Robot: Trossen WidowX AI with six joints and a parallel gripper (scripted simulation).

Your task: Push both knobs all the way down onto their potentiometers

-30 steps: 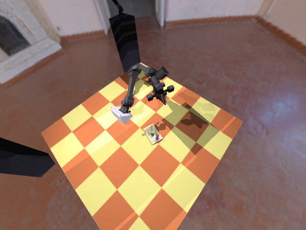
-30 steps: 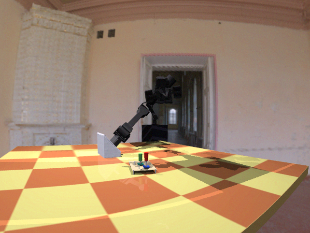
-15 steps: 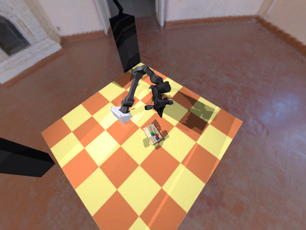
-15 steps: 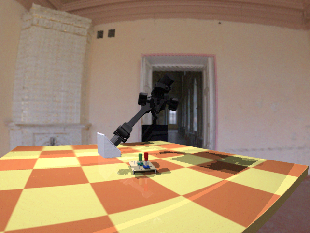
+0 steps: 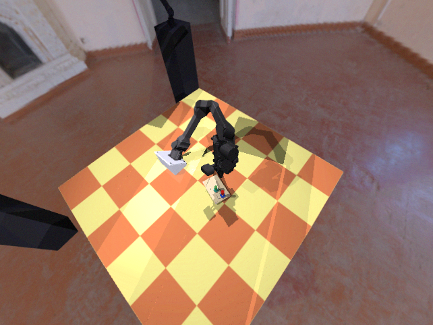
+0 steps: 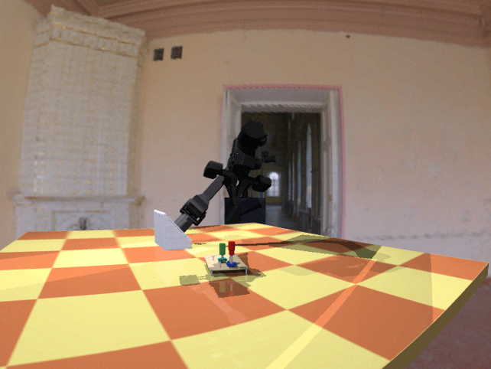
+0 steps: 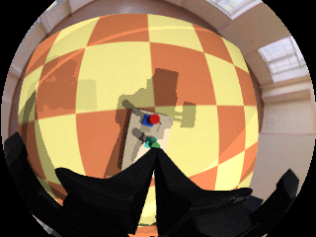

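The green knob lies 120 mm below my gripper tip, 20 mm to the right of it and 20 mm behind it. The rest, counted from my gripper tip: red knob 110 mm below, 30 mm to the right, 30 mm ahead.
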